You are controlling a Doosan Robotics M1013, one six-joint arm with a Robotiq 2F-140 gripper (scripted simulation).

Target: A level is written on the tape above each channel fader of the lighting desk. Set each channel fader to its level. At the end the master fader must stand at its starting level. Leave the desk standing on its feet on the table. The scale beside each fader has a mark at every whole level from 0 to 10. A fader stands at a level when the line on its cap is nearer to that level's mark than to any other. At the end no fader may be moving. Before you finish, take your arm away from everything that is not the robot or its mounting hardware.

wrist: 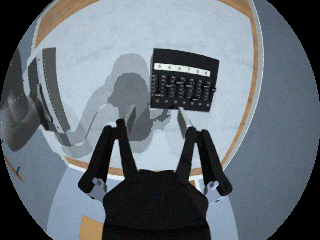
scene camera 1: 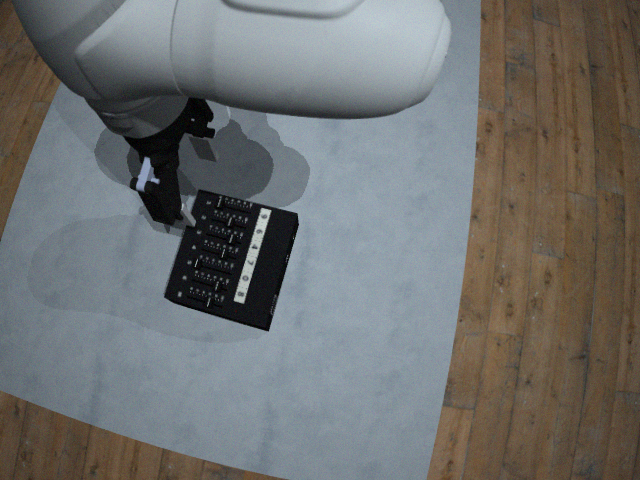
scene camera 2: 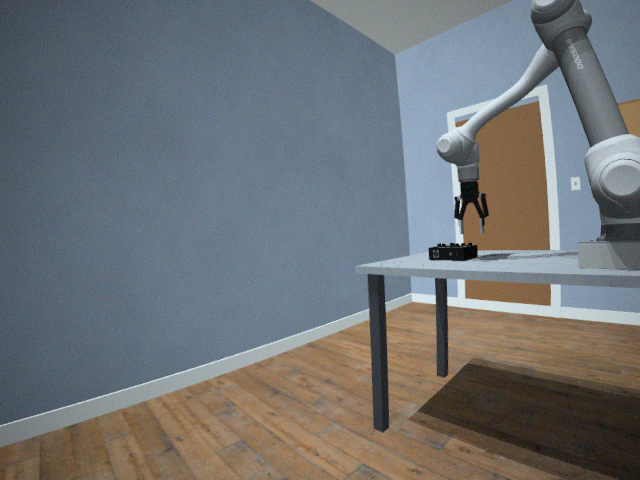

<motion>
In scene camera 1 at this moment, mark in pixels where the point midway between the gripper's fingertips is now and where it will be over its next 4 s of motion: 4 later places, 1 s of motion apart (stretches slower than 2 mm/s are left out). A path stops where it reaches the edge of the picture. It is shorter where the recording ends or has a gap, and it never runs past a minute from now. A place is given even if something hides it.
My gripper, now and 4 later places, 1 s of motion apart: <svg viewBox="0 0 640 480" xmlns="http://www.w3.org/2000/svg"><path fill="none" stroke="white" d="M197 188L198 191L201 196L203 199L206 200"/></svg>
</motion>
